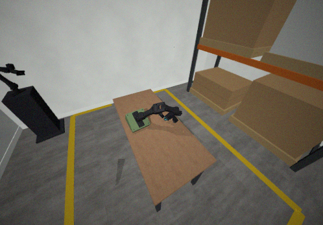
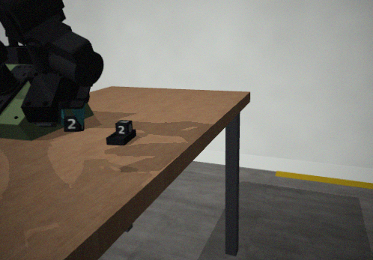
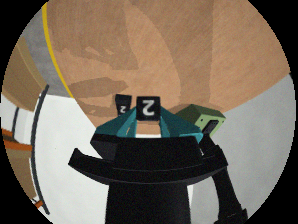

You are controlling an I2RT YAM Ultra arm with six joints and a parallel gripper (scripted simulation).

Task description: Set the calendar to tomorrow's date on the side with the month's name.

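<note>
The black cube is 10 mm below my hand. Also, from my hand: black tray: 30 mm ahead, 140 mm to the left, 70 mm below.
</note>
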